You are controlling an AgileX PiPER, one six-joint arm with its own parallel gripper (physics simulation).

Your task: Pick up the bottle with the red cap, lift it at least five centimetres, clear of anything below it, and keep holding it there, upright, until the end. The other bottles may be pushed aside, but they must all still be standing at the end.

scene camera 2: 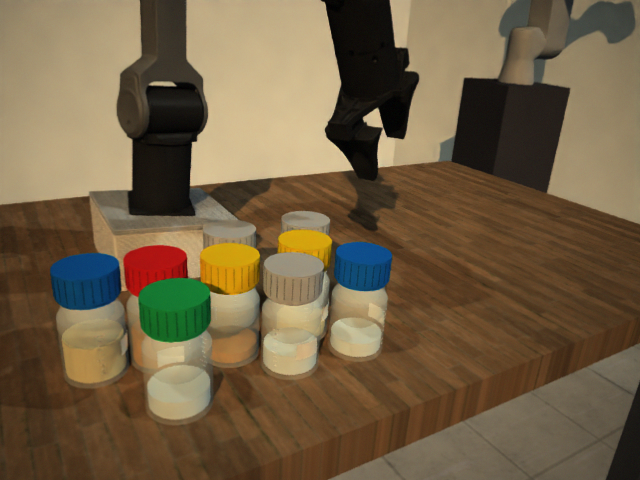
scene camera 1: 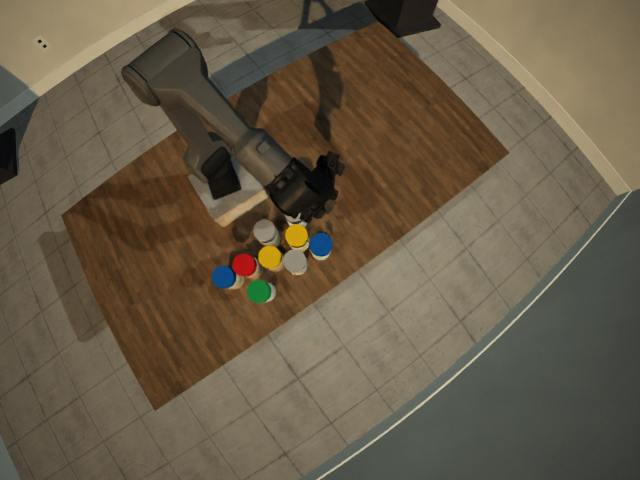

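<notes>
The red-capped bottle stands upright on the wooden table, its lower part partly hidden in the scene camera 2 view by the green-capped bottle. A blue-capped bottle stands close on one side of it and a yellow-capped bottle on the other. My gripper is open and empty, its fingers apart and tilted downward. It hangs above the table, beyond the far end of the group from the red cap.
Other upright bottles are grey-capped, yellow-capped, blue-capped, and two grey-capped behind. My wrist partly covers one grey-capped bottle in the scene camera 1 view. The base block stands behind the group.
</notes>
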